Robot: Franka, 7 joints.
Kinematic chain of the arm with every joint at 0, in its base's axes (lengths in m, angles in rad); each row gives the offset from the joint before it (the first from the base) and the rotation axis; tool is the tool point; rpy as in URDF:
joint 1: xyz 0 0 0.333 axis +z
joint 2: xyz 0 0 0 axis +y
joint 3: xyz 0 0 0.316 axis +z
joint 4: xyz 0.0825 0 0 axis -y
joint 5: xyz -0.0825 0 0.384 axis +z
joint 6: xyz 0 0 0 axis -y
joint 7: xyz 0.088 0 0 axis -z
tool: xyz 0 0 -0.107 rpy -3.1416 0 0
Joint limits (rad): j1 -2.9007..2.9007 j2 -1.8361..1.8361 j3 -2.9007..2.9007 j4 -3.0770..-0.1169 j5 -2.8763..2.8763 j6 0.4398..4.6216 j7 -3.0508..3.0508
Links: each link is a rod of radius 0.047 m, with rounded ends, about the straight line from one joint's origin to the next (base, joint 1, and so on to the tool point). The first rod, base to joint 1, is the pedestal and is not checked.
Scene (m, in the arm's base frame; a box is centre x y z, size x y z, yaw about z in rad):
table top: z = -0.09
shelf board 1: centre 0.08 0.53 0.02 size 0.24 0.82 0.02 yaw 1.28
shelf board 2: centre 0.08 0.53 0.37 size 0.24 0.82 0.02 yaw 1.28
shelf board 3: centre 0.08 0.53 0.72 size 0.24 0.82 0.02 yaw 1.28
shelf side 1: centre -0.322 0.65 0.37 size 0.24 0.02 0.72 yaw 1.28
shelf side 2: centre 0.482 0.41 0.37 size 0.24 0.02 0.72 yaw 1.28
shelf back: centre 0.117 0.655 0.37 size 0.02 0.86 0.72 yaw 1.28
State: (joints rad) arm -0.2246 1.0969 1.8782 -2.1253 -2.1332 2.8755 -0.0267
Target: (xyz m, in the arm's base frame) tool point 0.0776 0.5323 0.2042
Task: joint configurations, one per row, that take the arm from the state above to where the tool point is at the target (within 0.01 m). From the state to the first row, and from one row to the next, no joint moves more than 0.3 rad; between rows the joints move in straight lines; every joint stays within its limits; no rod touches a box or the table.
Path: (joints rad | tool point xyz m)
1: -0.3829 1.3123 1.9947 -2.3950 -2.1834 3.0873 -0.0267 | 0.0620 0.3826 0.5630
2: -0.5412 1.5277 2.1111 -2.6647 -2.2336 3.2990 -0.0267 | 0.0259 0.2531 0.5620
3: -0.5097 1.4180 1.8499 -2.7175 -2.2572 3.2438 -0.0267 | 0.0105 0.2993 0.4693
4: -0.4782 1.3083 1.5886 -2.7704 -2.2807 3.1886 -0.0267 | -0.0005 0.3136 0.3722
5: -0.4468 1.1986 1.3274 -2.8232 -2.3042 3.1335 -0.0267 | -0.0051 0.2989 0.2811
6: -0.4153 1.0889 1.0662 -2.8760 -2.3278 3.0783 -0.0267 | -0.0036 0.2610 0.2042
7: -0.2553 1.1671 1.1236 -2.6406 -2.2687 2.9505 -0.0267 | 0.0331 0.3500 0.1890
8: -0.0953 1.2453 1.1810 -2.4051 -2.2096 2.8228 -0.0267 | 0.0599 0.4428 0.1911
9: 0.0646 1.3234 1.2384 -2.1696 -2.1506 2.6951 -0.0267 | 0.0776 0.5323 0.2042

